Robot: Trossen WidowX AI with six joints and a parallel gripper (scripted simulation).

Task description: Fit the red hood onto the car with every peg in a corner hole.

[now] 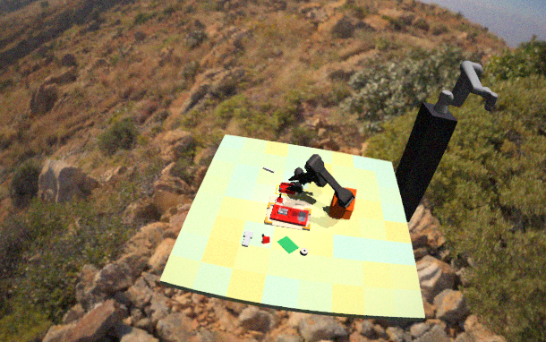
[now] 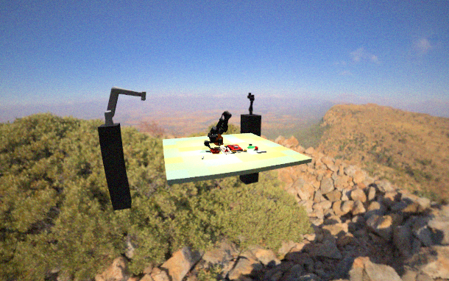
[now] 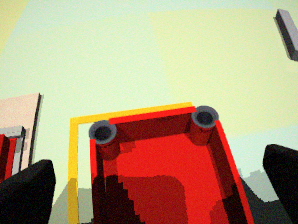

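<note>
The red hood is 10 mm behind my gripper tip and 30 mm below it. The rest, counted from my gripper tip: white piece: 190 mm ahead, 420 mm to the left, 40 mm below; then white wheel: 110 mm behind, 470 mm to the left, 40 mm below; then green flat tile: 20 mm behind, 430 mm to the left, 40 mm below.
</note>
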